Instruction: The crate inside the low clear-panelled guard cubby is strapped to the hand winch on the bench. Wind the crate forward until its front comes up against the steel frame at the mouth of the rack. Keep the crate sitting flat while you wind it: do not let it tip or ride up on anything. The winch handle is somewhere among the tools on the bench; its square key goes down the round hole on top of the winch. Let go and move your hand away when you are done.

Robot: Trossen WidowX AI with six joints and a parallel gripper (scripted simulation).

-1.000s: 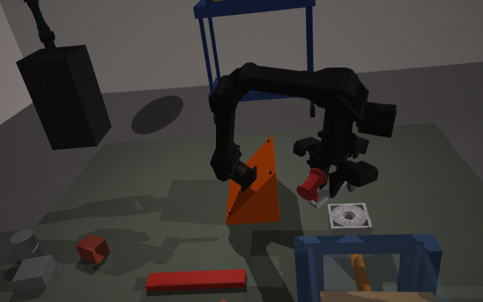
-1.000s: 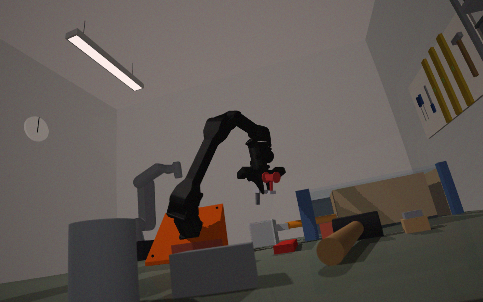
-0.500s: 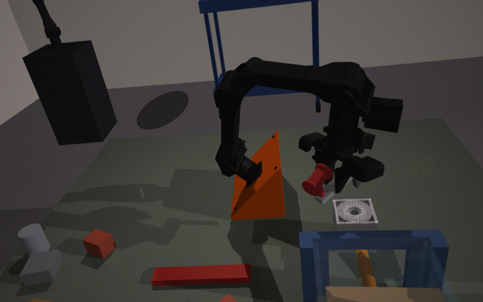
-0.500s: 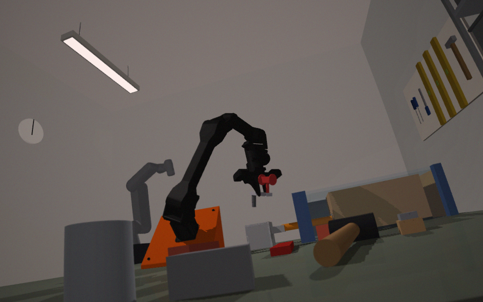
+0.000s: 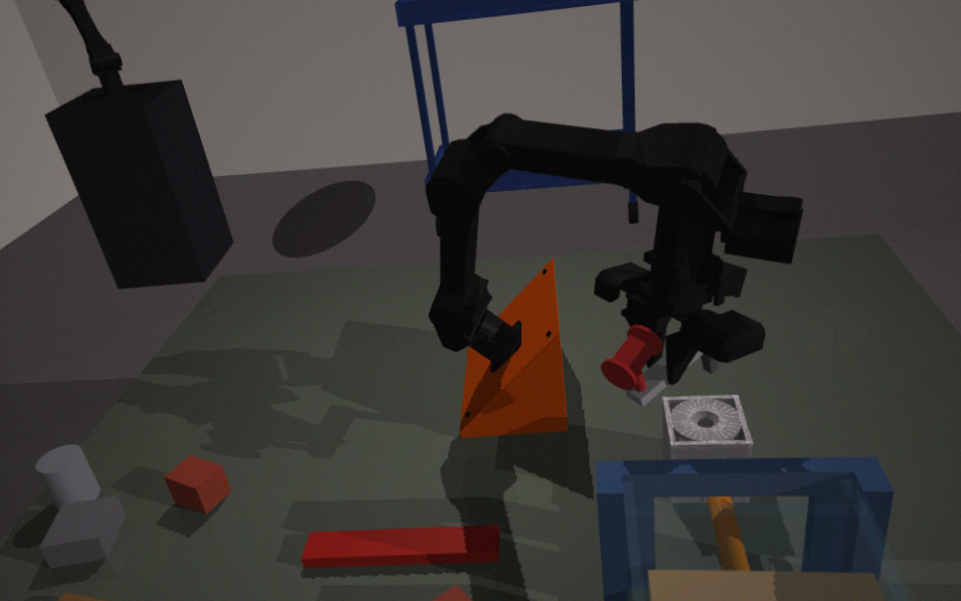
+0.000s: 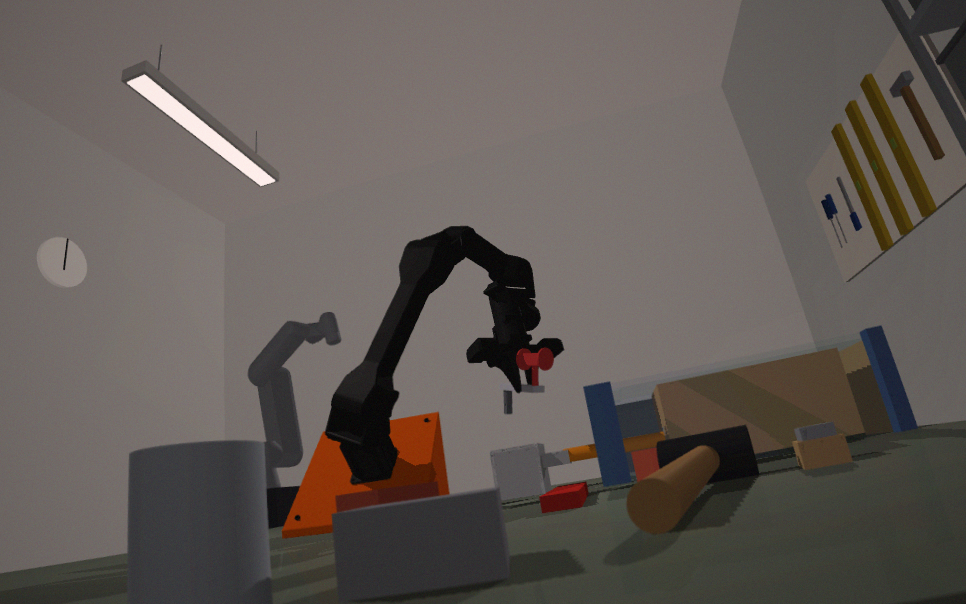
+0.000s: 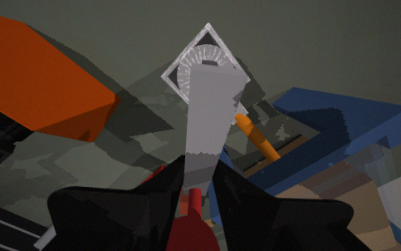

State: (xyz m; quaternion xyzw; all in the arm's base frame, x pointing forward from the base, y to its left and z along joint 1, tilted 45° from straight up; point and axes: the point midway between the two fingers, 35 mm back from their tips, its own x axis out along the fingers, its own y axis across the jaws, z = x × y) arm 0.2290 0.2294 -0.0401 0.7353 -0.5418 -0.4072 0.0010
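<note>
Right now my gripper tip is 2 cm below the grey crank arm. Round my gripper tip: frame (12 cm ahead, 8 cm below, 5 cm to the left); grey winch (15 cm below, 5 cm to the left, 5 cm behind); red knob (4 cm above, 3 cm to the right, 3 cm ahead).
</note>
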